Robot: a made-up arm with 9 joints.
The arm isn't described. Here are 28 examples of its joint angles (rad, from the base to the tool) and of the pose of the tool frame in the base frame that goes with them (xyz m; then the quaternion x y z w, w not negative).
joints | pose
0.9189 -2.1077 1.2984 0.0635 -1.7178 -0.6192 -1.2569 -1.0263 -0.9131 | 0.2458 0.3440 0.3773 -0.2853 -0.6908 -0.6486 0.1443
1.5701 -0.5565 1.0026 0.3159 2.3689 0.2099 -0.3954 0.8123 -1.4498 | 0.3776 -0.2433 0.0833 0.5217 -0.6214 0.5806 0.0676
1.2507 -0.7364 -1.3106 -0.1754 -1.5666 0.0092 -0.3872 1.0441 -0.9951 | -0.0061 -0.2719 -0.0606 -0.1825 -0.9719 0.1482 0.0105
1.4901 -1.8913 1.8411 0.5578 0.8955 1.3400 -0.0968 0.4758 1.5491 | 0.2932 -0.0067 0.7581 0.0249 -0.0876 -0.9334 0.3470
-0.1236 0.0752 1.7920 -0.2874 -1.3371 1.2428 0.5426 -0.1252 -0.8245 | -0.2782 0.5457 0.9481 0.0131 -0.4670 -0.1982 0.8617
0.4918 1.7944 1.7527 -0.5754 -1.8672 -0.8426 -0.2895 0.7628 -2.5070 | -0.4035 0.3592 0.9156 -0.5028 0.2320 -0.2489 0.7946
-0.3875 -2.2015 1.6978 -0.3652 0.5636 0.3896 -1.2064 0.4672 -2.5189 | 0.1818 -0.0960 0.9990 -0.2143 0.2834 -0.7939 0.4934
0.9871 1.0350 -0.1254 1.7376 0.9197 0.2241 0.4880 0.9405 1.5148 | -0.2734 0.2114 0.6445 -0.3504 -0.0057 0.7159 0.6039
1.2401 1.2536 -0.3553 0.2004 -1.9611 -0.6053 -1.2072 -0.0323 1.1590 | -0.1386 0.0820 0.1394 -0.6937 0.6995 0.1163 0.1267
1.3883 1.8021 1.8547 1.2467 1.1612 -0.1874 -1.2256 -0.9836 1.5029 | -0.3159 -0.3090 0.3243 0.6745 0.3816 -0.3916 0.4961
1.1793 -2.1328 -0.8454 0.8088 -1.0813 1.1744 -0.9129 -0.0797 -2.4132 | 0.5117 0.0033 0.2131 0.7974 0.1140 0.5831 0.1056
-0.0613 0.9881 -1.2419 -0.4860 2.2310 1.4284 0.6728 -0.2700 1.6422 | 0.0879 0.4698 0.5371 -0.3090 0.6060 -0.1334 0.7207
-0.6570 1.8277 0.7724 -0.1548 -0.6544 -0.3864 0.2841 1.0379 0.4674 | -0.6357 0.1100 0.5899 0.5017 -0.6468 -0.5123 0.2599
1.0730 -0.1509 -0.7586 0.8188 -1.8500 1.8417 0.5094 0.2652 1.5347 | 0.0538 0.5215 0.6763 0.0063 0.1610 -0.4930 0.8550
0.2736 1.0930 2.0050 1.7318 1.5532 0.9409 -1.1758 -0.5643 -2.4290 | -0.2928 -0.3511 0.9243 0.4860 0.4162 -0.6709 0.3748
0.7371 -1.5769 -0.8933 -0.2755 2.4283 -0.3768 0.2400 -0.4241 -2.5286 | 0.1855 0.3928 0.5464 -0.1529 -0.3247 -0.8913 0.2770
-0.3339 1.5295 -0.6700 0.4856 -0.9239 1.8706 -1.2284 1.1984 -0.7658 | -0.2539 -0.2797 0.3446 0.4635 0.6492 0.4831 0.3610
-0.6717 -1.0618 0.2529 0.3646 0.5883 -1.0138 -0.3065 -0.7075 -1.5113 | 0.5268 0.1347 0.6082 -0.4723 0.8312 -0.0380 0.2909
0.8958 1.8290 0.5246 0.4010 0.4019 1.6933 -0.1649 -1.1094 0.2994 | -0.6689 0.0916 0.3790 -0.8029 -0.0776 -0.0789 0.5857
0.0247 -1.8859 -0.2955 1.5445 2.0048 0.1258 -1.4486 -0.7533 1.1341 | 0.1435 -0.2487 0.5502 0.7741 -0.0702 0.5619 0.2830
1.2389 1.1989 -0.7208 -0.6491 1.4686 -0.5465 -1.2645 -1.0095 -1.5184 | -0.6487 0.0838 0.8657 -0.5618 0.0038 0.3699 0.7400
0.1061 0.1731 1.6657 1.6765 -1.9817 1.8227 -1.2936 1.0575 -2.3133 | 0.2078 0.1942 0.1638 0.7342 -0.6158 -0.2774 0.0697
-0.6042 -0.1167 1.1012 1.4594 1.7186 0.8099 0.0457 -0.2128 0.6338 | 0.0012 0.3631 0.9012 -0.4440 0.2655 -0.0730 0.8527
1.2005 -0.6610 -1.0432 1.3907 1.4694 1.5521 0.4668 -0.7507 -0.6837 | 0.0515 0.4922 0.3983 -0.0480 -0.5338 -0.5154 0.6687
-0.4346 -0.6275 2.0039 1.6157 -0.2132 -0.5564 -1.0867 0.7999 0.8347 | -0.1195 -0.4826 0.4648 -0.1970 -0.8997 0.3879 0.0360
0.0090 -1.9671 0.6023 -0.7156 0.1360 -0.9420 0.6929 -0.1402 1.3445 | 0.1401 -0.4637 0.7459 0.4033 -0.4320 0.6037 0.5351
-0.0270 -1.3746 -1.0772 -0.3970 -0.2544 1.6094 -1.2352 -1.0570 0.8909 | -0.0027 0.2100 0.6721 -0.2017 0.5866 -0.7693 0.1527
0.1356 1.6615 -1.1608 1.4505 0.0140 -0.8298 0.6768 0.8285 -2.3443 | -0.1613 0.2648 0.5039 -0.7476 -0.1355 -0.5448 0.3549
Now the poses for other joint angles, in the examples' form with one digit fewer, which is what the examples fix.
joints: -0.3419 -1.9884 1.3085 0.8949 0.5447 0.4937 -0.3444 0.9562 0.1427
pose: -0.293 -0.183 0.407 -0.778 -0.503 0.310 0.213
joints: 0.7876 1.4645 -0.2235 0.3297 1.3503 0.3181 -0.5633 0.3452 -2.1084
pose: -0.281 0.366 0.245 -0.882 0.285 -0.141 0.347
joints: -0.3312 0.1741 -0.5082 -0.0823 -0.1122 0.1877 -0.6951 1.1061 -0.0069
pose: 0.054 0.207 0.996 -0.061 0.528 0.637 0.559
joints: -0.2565 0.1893 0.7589 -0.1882 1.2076 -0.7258 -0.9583 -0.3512 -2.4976
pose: 0.315 0.247 0.859 -0.442 0.780 -0.387 0.215
